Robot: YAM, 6 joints.
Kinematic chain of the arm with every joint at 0, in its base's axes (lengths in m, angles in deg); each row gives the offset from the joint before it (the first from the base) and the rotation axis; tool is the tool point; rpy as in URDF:
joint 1: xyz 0 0 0.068 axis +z
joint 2: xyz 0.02 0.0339 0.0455 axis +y
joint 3: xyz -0.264 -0.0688 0 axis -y
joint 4: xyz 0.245 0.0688 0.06 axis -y
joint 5: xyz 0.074 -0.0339 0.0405 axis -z
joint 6: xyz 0.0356 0 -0.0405 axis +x
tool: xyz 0 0 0 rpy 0 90 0
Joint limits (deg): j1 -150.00..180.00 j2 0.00..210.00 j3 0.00..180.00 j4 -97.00..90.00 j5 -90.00..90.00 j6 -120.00..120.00
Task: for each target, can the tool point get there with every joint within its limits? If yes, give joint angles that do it. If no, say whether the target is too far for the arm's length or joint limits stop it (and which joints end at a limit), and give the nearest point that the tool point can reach.
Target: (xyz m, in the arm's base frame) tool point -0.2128 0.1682 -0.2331
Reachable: yes | joints 135.81 183.83 89.21 -29.27 -51.14 46.92
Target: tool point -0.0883 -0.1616 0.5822
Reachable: yes | joints -110.10 67.26 97.66 0.34 50.21 -54.75
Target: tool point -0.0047 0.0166 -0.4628
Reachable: no: joint limits stop it (at a limit: joint 2) | nearest point -0.0222 0.0784 -0.3394 | short by 0.139 m
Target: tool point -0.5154 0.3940 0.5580
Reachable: no: too far | nearest point -0.4219 0.3225 0.4748 | short by 0.144 m
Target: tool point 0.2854 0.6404 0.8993
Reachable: no: too far | nearest point 0.1750 0.3927 0.5864 | short by 0.414 m
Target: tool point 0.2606 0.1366 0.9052
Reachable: no: too far | nearest point 0.1991 0.1044 0.7049 | short by 0.212 m
